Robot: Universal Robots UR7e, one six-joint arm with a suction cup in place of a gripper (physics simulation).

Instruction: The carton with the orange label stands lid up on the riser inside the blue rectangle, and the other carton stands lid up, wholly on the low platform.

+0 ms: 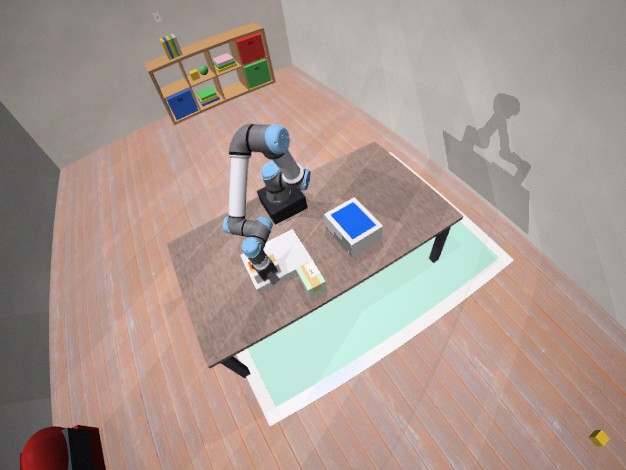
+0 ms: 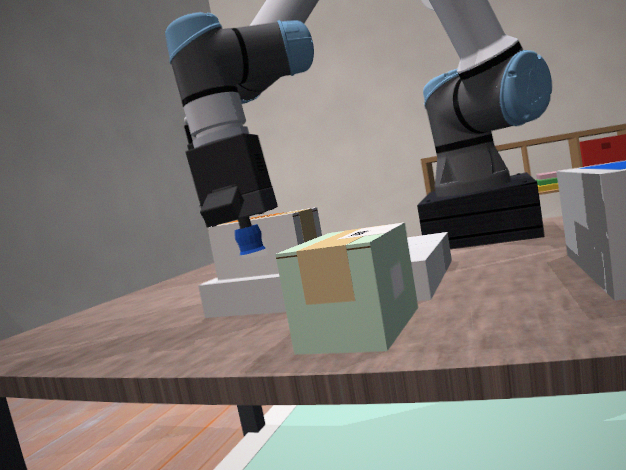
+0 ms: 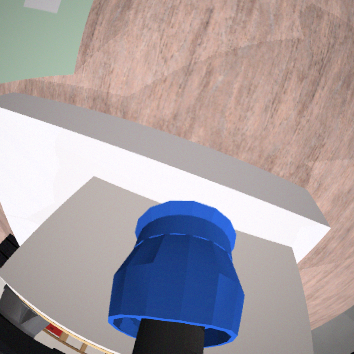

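Note:
The grey carton with the orange label [image 1: 247, 263] [image 2: 273, 253] [image 3: 70, 246] sits on the white low platform [image 1: 291, 245] [image 2: 237, 298] [image 3: 53, 158]. Its taped lid faces sideways and the orange label faces up. My suction cup [image 1: 266, 277] [image 2: 249, 241] [image 3: 184, 218] is tilted and pressed against the carton's grey side face. The pale green carton [image 1: 310, 280] [image 2: 344, 303] [image 3: 35, 46] stands lid up on the table, beside the platform. The grey riser [image 1: 361, 245] [image 2: 596, 228] with the blue rectangle [image 1: 352, 218] [image 2: 604, 165] stands empty to the right.
The arm's black base [image 1: 281, 204] [image 2: 480, 212] stands behind the platform. A wooden shelf unit [image 1: 217, 40] is at the far wall. A mint mat [image 1: 353, 328] lies under the table's front. A yellow cube [image 1: 599, 437] lies on the floor.

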